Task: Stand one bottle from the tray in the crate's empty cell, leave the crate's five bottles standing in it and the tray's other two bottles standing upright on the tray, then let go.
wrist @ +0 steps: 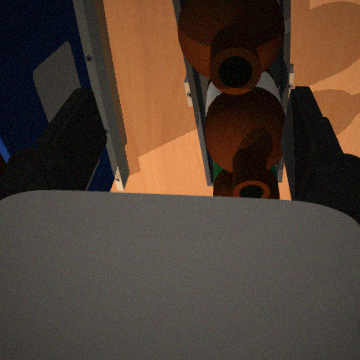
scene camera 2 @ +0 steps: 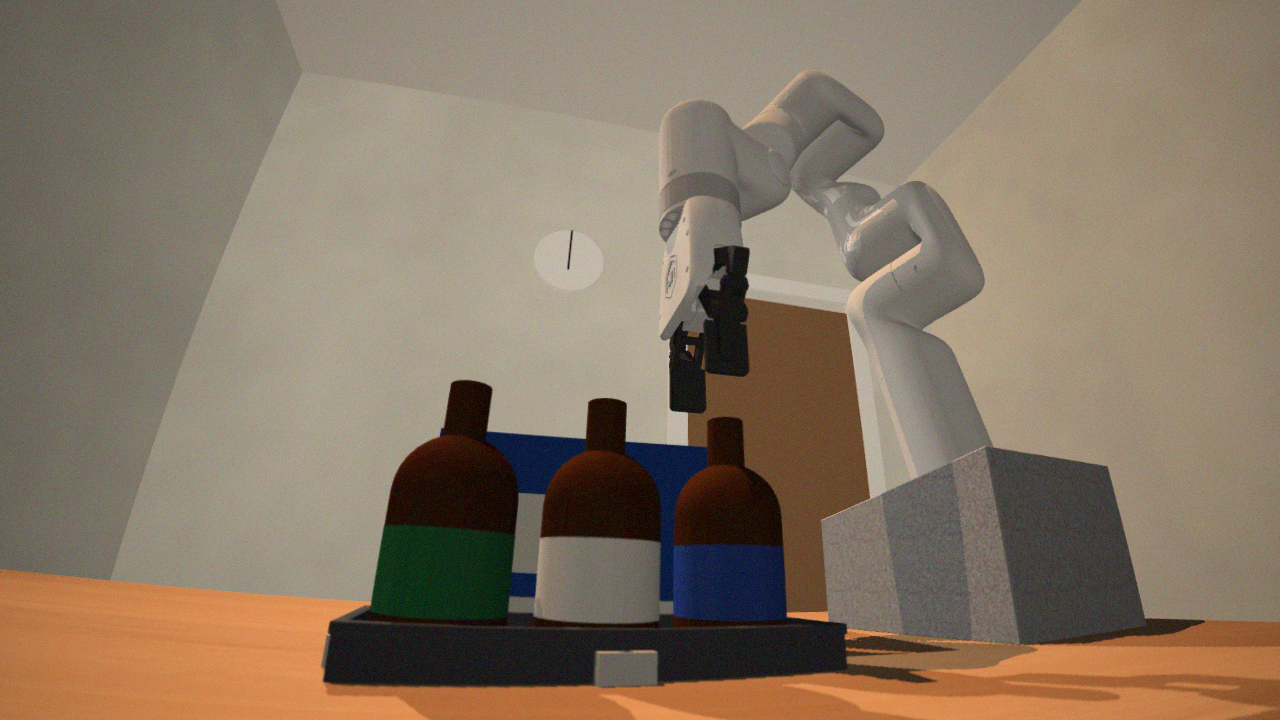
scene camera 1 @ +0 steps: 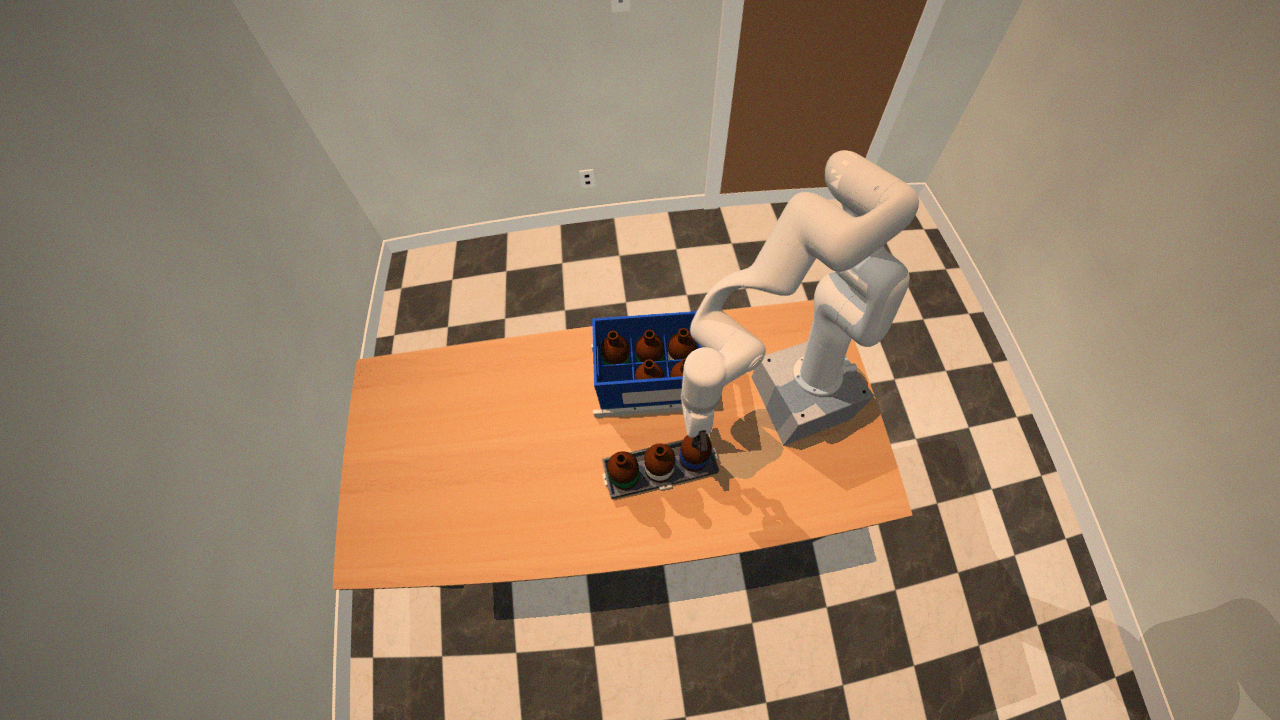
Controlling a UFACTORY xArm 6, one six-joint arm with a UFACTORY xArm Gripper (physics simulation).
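Pixels of known places: gripper, fingertip midpoint: (wrist: 189, 112) (scene camera 2: 705, 394); arm's base, link origin: (scene camera 2: 962, 495) (scene camera 1: 817, 375).
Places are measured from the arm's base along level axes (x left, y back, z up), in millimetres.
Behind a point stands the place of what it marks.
Note:
Three brown bottles stand upright on the dark tray (scene camera 1: 637, 490) @[x 184, y -485, z -111 mm] (scene camera 2: 465, 655) @[x 186, y -492, z -123 mm]: green-labelled (scene camera 1: 622, 469) @[x 153, y -511, z -12 mm] (scene camera 2: 443, 573) @[x 174, y -508, z -87 mm] (wrist: 223, 189) @[x 113, y -485, z -35 mm] at the left, white-labelled (scene camera 1: 659, 460) @[x 145, y -425, z -11 mm] (scene camera 2: 597, 580) @[x 168, y -429, z -87 mm] (wrist: 244, 125) @[x 128, y -395, z -20 mm] in the middle, blue-labelled (scene camera 1: 691, 452) @[x 136, y -349, z -18 mm] (scene camera 2: 729, 582) @[x 151, y -346, z -87 mm] (wrist: 225, 22) @[x 114, y -317, z -12 mm] at the right. My gripper (scene camera 1: 701, 438) @[x 96, y -338, z 51 mm] (scene camera 2: 707, 392) @[x 96, y -338, z 51 mm] (wrist: 189, 112) @[x 96, y -338, z 51 mm] is open and empty, its fingertips just above the blue-labelled bottle's neck height in scene camera 2. The blue crate (scene camera 1: 612, 395) @[x -40, y -512, z -27 mm] (scene camera 2: 554, 461) @[x -34, y -442, z 15 mm] (wrist: 30, 25) @[x -25, y -309, z -34 mm] holds upright bottles; its front left cell (scene camera 1: 614, 370) @[x -129, y -500, z -70 mm] is empty. My arm partly hides the crate's right side.
The crate stands behind the tray on the wooden table (scene camera 1: 465, 447) @[x 6, y -928, z -136 mm] (scene camera 2: 161, 644) @[x 123, y -657, z -136 mm], with a pale strip (scene camera 1: 626, 412) @[x -26, y -484, z -115 mm] (wrist: 95, 65) @[x -18, y -378, z -108 mm] along its front. My arm's grey base block (scene camera 1: 805, 407) @[x 83, y -63, z 14 mm] (scene camera 2: 966, 555) @[x 90, y -99, z -68 mm] stands at the right.

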